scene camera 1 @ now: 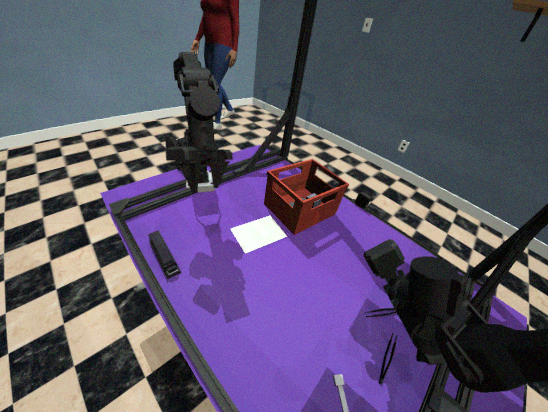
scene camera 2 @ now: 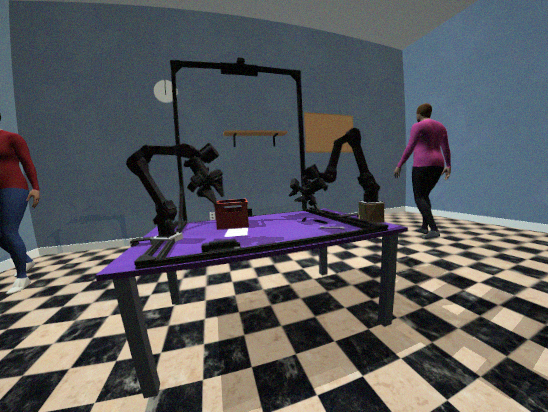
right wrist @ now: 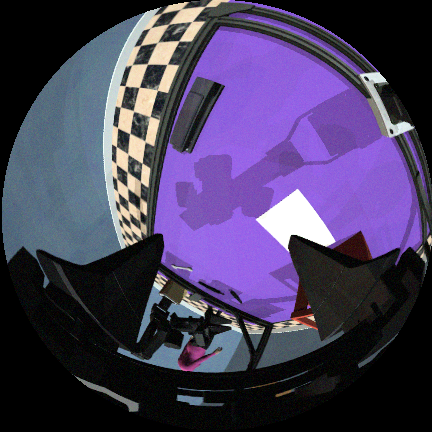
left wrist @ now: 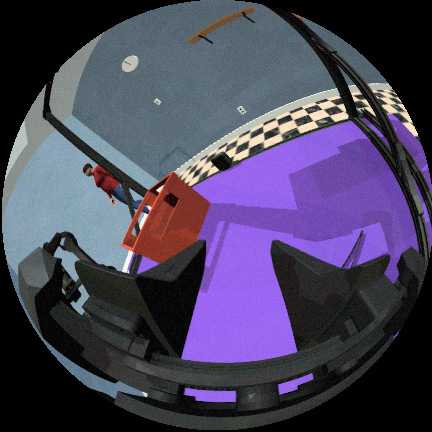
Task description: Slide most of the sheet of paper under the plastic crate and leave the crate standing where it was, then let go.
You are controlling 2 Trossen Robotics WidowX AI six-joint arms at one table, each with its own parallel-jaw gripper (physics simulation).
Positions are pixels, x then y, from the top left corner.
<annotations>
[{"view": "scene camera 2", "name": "my right gripper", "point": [219, 200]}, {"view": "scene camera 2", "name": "red plastic crate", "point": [237, 217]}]
</annotations>
